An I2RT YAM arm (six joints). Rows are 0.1 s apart.
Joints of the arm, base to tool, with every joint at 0 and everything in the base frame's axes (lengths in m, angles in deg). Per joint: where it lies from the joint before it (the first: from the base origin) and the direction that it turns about. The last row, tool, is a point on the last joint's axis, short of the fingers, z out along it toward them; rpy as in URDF.
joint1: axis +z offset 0 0 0.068
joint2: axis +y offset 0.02 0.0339 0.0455
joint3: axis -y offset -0.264 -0.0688 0
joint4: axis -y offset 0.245 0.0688 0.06
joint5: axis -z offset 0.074 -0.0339 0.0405
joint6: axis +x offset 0.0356 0 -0.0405
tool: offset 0 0 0 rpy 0 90 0
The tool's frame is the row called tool.
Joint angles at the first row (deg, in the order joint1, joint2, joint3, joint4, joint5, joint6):
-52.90 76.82 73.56 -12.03 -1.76 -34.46
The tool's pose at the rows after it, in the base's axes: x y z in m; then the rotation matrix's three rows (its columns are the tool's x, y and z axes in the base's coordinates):
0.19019, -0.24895, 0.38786; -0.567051, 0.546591, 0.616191; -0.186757, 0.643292, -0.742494; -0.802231, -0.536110, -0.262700
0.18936, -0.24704, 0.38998; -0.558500, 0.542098, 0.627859; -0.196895, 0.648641, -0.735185; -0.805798, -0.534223, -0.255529
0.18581, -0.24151, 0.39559; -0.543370, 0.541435, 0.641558; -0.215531, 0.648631, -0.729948; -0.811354, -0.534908, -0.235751
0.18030, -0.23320, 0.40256; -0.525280, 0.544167, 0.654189; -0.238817, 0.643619, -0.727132; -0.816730, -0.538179, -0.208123
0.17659, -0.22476, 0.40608; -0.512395, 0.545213, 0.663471; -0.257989, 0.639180, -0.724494; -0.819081, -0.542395, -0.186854
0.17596, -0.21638, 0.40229; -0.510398, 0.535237, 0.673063; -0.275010, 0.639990, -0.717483; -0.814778, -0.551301, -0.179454
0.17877, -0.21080, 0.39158; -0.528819, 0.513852, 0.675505; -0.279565, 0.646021, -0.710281; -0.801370, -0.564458, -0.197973
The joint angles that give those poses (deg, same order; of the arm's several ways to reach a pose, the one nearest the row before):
-52.91 76.77 73.56 -12.03 -2.50 -34.44
-52.91 76.36 73.56 -12.03 -3.29 -34.41
-52.90 75.00 73.36 -12.03 -4.10 -34.39
-52.86 72.95 72.84 -11.94 -4.73 -34.39
-52.45 71.03 71.83 -11.62 -4.84 -34.44
-51.46 69.28 69.65 -10.74 -4.56 -34.92
-50.17 68.38 67.07 -10.13 -3.66 -35.90

